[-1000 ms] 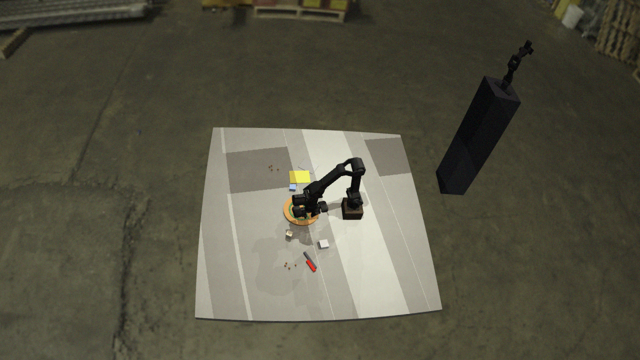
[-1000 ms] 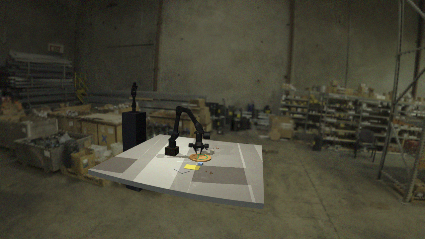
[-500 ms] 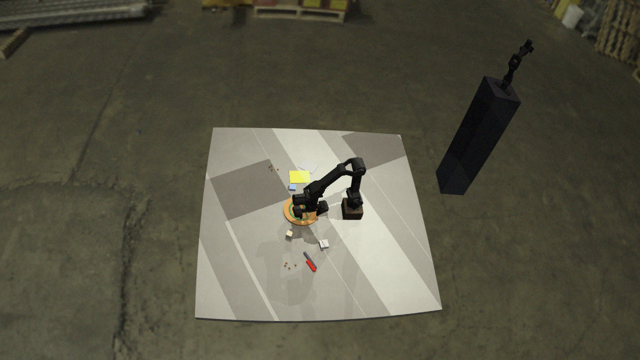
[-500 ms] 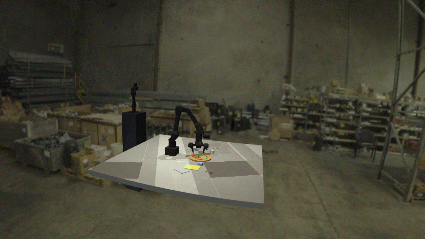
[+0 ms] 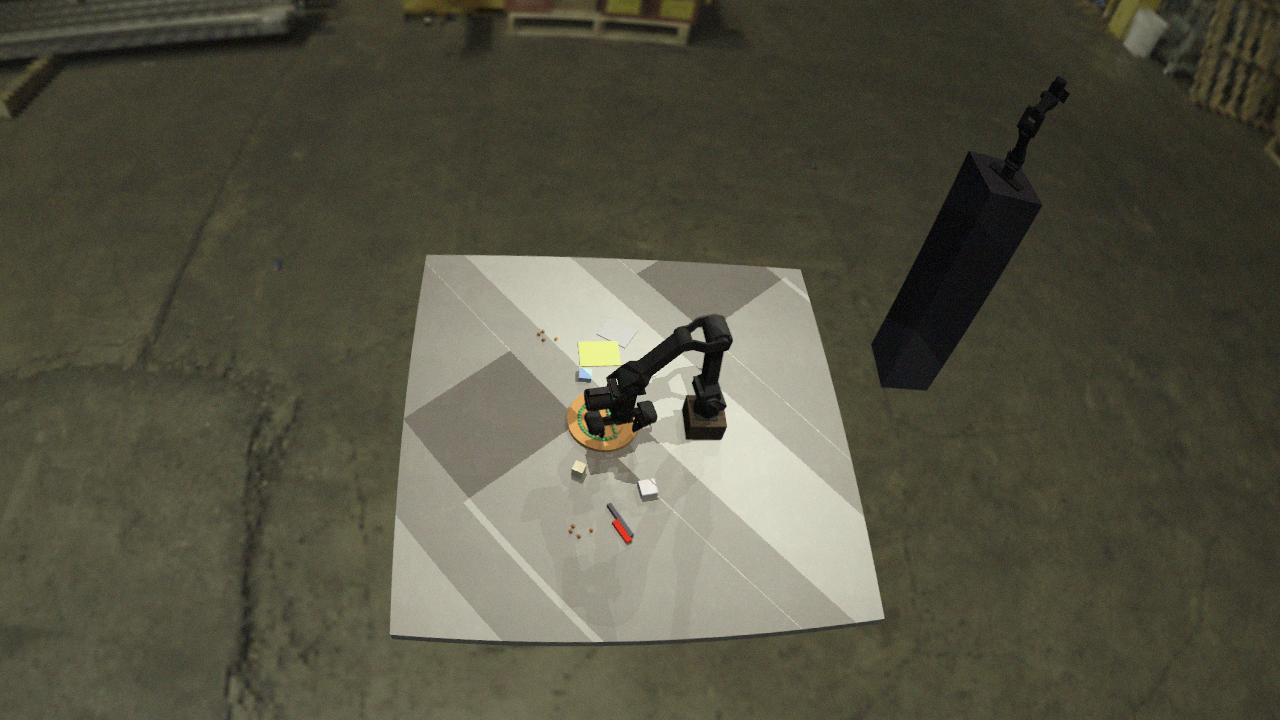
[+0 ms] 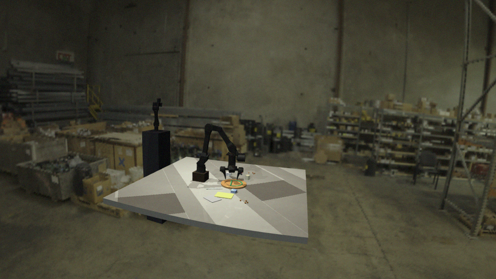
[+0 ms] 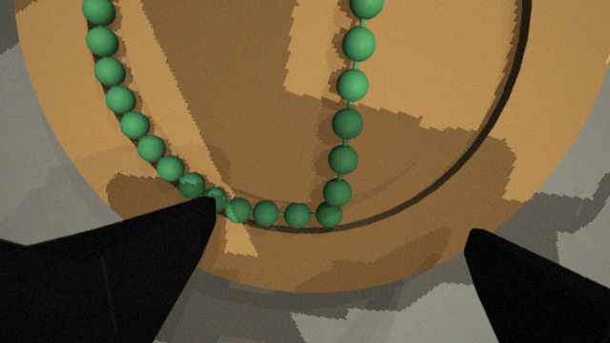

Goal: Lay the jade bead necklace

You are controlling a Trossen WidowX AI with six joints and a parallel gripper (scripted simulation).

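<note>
My gripper tip is 200 mm to the left of the blue block, 90 mm short of it and 10 mm above it. Also, from my gripper tip: red-handled tool: 270 mm to the left, 20 mm below, 10 mm behind; then white strip: 200 mm to the right, 60 mm behind, 20 mm below; then cream cube: 120 mm to the left, 100 mm ahead.
</note>
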